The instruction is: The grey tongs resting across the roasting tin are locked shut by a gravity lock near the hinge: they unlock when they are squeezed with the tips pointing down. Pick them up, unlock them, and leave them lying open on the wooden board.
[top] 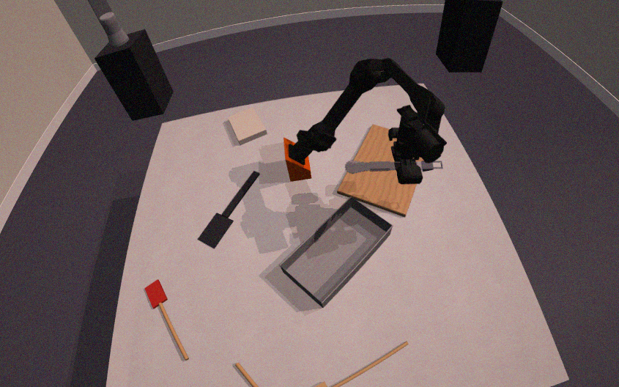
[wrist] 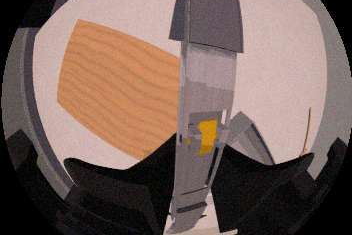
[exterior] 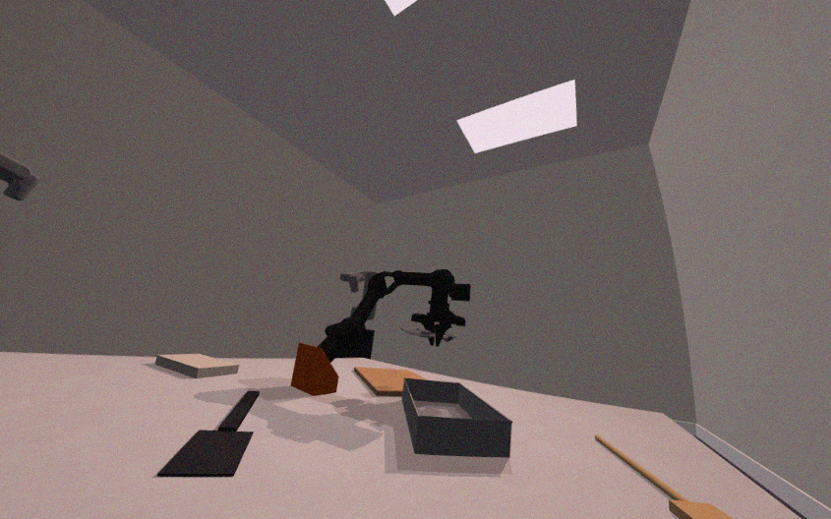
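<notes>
My gripper tip is now 150 mm past the wooden board, 10 mm to the right of it and 140 mm above it. From my gripper tip the other things lie so: yellow lock slider 20 mm to the left, 40 mm above; black spatula 30 mm behind, 550 mm to the right, 140 mm below; grey roasting tin 160 mm ahead, 200 mm to the right, 120 mm below.
</notes>
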